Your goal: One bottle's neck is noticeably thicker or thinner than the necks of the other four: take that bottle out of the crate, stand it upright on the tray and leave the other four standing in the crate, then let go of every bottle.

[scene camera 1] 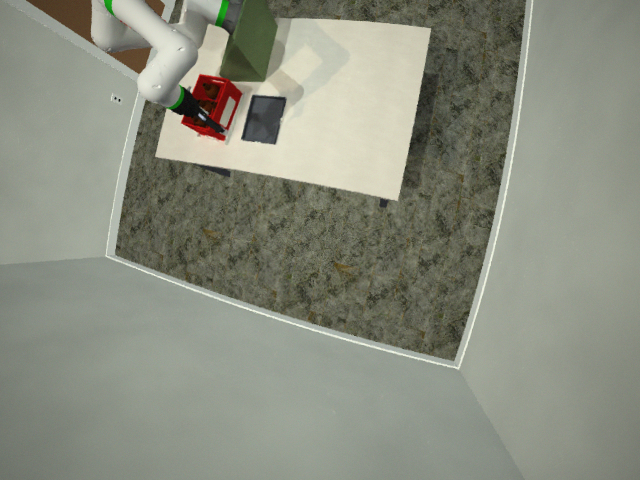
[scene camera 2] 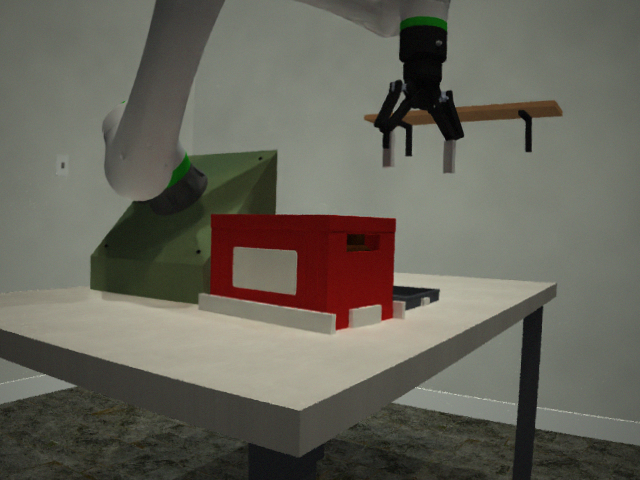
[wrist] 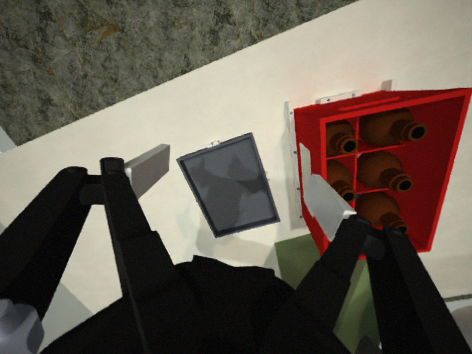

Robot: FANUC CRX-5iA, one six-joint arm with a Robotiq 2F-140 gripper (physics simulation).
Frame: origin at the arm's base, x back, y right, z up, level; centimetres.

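Seen in the pictures: gripper, fingertip midpoint: (scene camera 2: 419, 170) (wrist: 239, 172); arm's base, link origin: (scene camera 1: 236, 20) (scene camera 2: 180, 193).
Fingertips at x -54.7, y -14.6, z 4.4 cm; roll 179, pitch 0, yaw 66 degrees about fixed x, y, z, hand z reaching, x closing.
Pixels of each thing's top centre, then the offset from my fingertips to it. Level surfaces: height alone.
- red crate, top centre: (scene camera 2: 301, 216) (wrist: 383, 194) (scene camera 1: 203, 101) dz -9.7, dx +12.4, dy +20.2 cm
- far-left bottle, top centre: (scene camera 2: 356, 224) (wrist: 349, 146) dz -10.9, dx +3.8, dy +15.8 cm
- far-right bottle, top centre: (wrist: 418, 132) (scene camera 1: 192, 116) dz -10.9, dx +3.8, dy +25.1 cm
- middle-left bottle, top centre: (wrist: 348, 196) dz -10.9, dx +12.6, dy +15.6 cm
- middle-right bottle, top centre: (wrist: 405, 185) (scene camera 1: 199, 101) dz -10.9, dx +12.3, dy +24.3 cm
- near-right bottle, top centre: (wrist: 401, 230) (scene camera 1: 204, 84) dz -10.9, dx +21.6, dy +24.7 cm
- dark tray, top centre: (scene camera 2: 370, 288) (wrist: 231, 192) (scene camera 1: 262, 118) dz -24.6, dx +14.7, dy -6.3 cm
- table, surface height: dz -27.2 cm
A red crate (scene camera 1: 235, 94) (scene camera 2: 268, 223) (wrist: 308, 122) holds five brown bottles. In the wrist view they are a far-left bottle (wrist: 338, 137), a far-right bottle (wrist: 382, 129), a middle-left bottle (wrist: 338, 175), a middle-right bottle (wrist: 376, 168) and a near-right bottle (wrist: 376, 207). The far-right mouth looks large, but I cannot tell which neck differs. A dark tray (scene camera 1: 263, 119) (scene camera 2: 416, 293) (wrist: 225, 205) lies beside the crate and carries no bottle. My gripper (scene camera 1: 219, 127) (scene camera 2: 418, 169) (wrist: 239, 172) is open and empty, high above the table. Its right finger partly hides the crate's near-left part.
A green sloped robot stand (scene camera 1: 253, 46) (scene camera 2: 155, 263) (wrist: 300, 260) rises close to the crate and tray. Low white strips (scene camera 2: 266, 312) edge the crate's base on the table (scene camera 1: 351, 103) (scene camera 2: 206, 341) (wrist: 225, 110). A wooden shelf (scene camera 2: 491, 111) is on the wall behind.
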